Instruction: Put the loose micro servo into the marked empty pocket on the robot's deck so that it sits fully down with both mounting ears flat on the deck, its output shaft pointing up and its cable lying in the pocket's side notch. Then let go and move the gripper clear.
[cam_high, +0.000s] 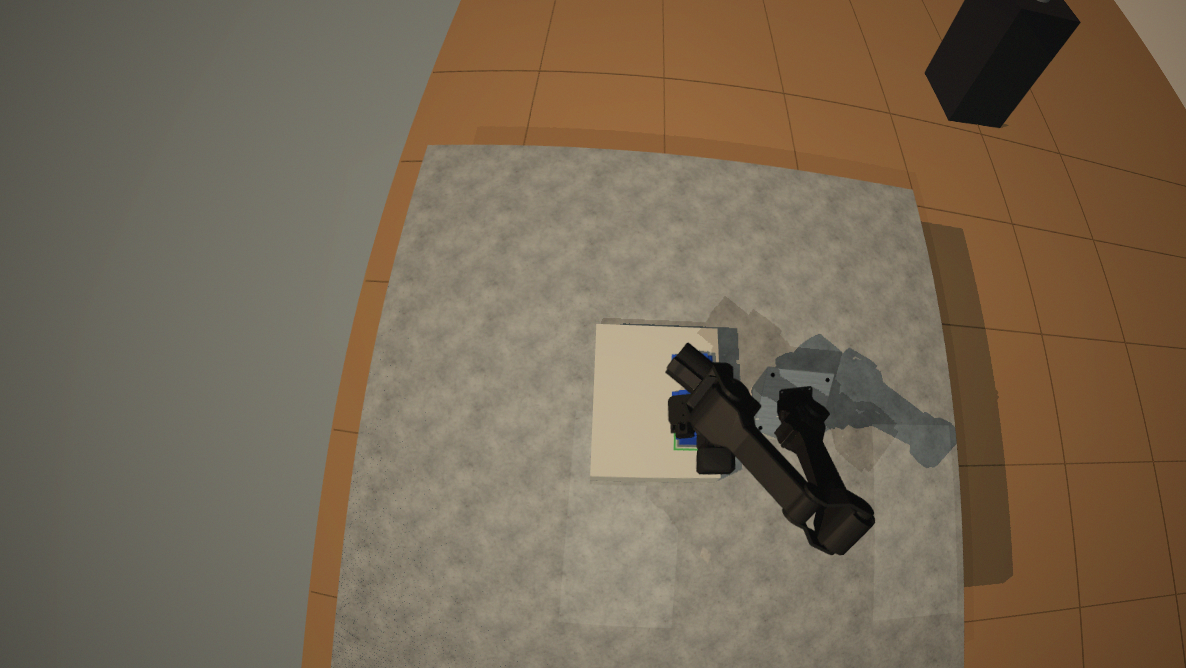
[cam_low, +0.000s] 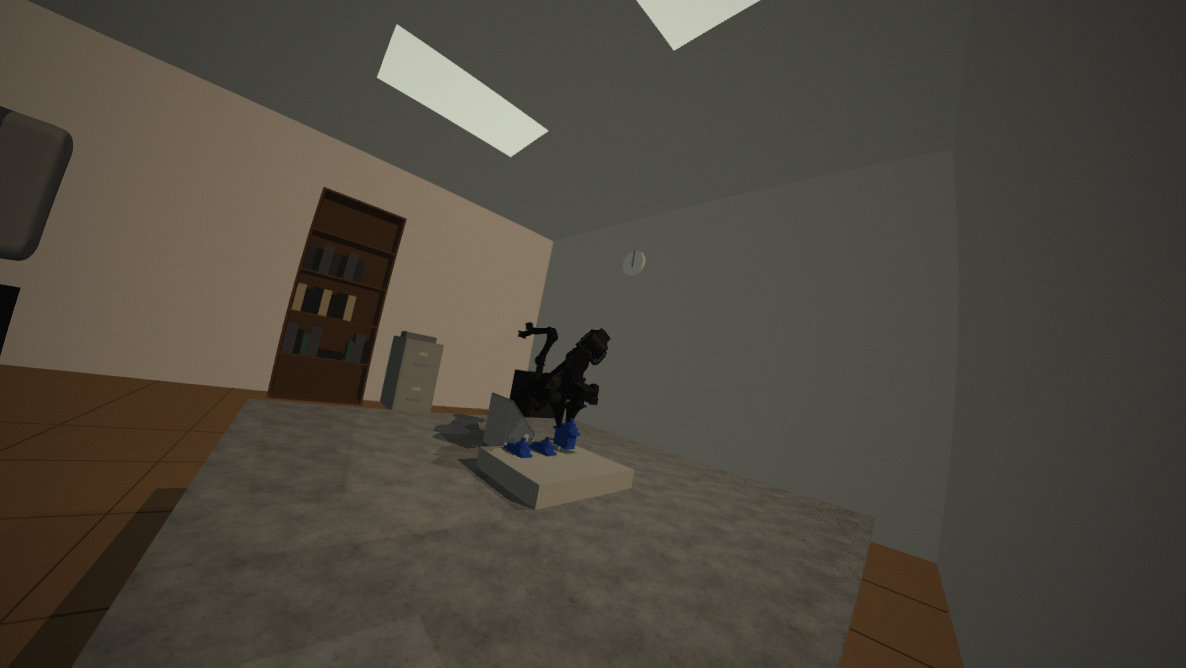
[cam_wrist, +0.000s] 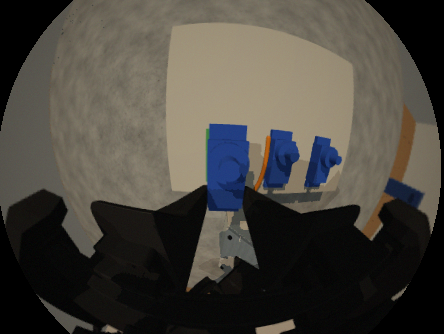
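Now: the cream deck 120 mm ahead of my gripper tip, 80 mm to the right of it and 80 mm below it.
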